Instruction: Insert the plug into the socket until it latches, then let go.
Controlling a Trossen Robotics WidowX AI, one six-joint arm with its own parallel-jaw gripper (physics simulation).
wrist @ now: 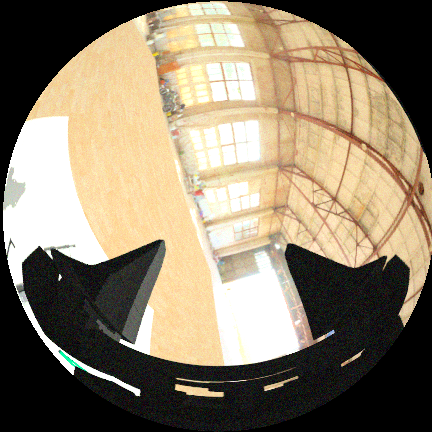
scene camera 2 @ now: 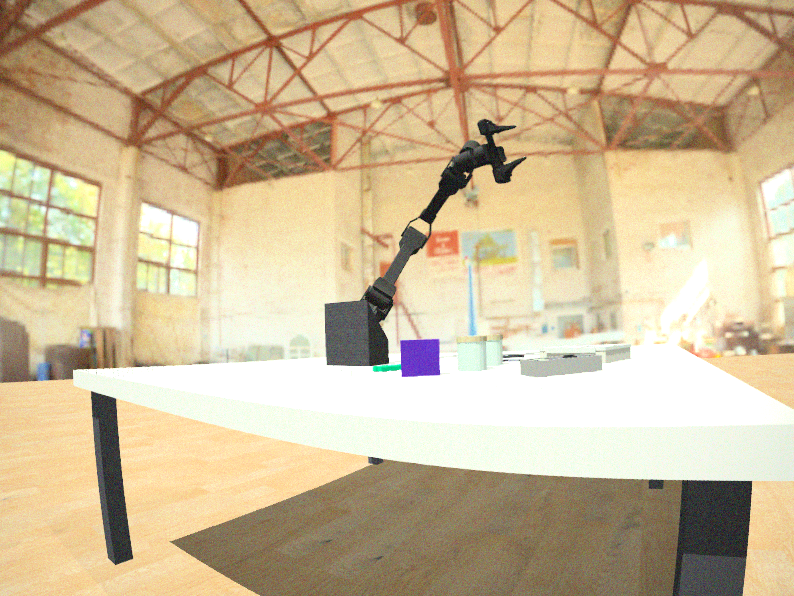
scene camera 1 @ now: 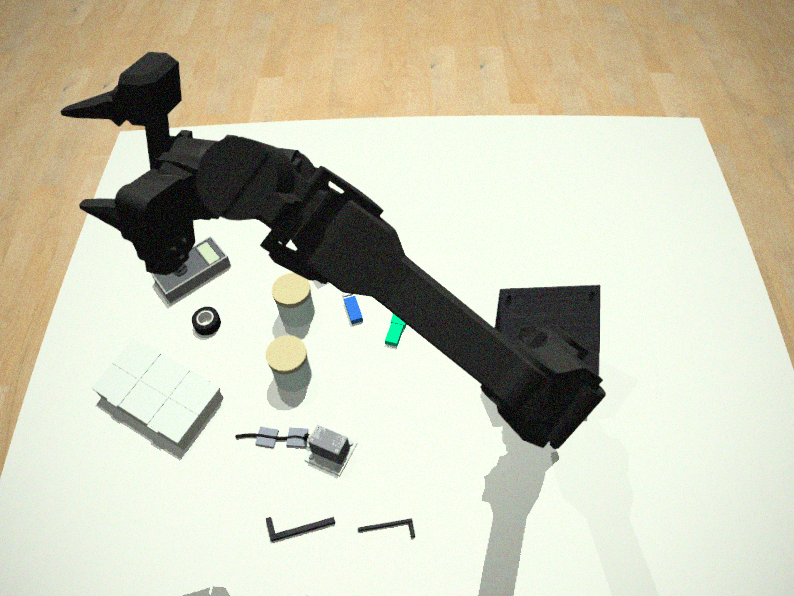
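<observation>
A purple cube rests on the table, while the gripper is open and holds nothing.
</observation>
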